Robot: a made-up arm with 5 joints. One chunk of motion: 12 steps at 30 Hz.
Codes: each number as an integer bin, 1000 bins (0 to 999) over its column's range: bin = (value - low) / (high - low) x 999, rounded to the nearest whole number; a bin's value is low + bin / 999 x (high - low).
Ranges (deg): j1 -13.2..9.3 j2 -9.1..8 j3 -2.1..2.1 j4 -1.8..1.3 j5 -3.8..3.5
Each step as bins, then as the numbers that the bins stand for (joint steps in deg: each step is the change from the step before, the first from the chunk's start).
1 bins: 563 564 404 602 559
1 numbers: -0.520 0.554 -0.402 0.068 0.285
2 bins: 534 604 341 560 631
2 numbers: -1.173 1.239 -0.666 -0.062 0.811
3 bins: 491 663 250 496 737
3 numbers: -2.141 2.249 -1.049 -0.261 1.585
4 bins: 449 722 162 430 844
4 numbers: -3.087 3.259 -1.419 -0.466 2.367
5 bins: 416 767 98 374 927
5 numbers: -3.831 4.029 -1.688 -0.639 2.974
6 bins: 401 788 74 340 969
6 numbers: -4.168 4.388 -1.789 -0.745 3.281
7 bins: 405 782 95 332 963
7 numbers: -4.078 4.286 -1.701 -0.770 3.237
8 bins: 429 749 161 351 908
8 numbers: -3.538 3.721 -1.423 -0.711 2.835
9 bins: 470 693 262 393 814
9 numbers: -2.614 2.762 -0.998 -0.580 2.148
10 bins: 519 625 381 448 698
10 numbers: -1.511 1.598 -0.498 -0.410 1.301
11 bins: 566 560 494 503 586
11 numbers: -0.452 0.486 -0.023 -0.239 0.482
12 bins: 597 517 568 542 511
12 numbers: 0.246 -0.250 0.288 -0.118 -0.066
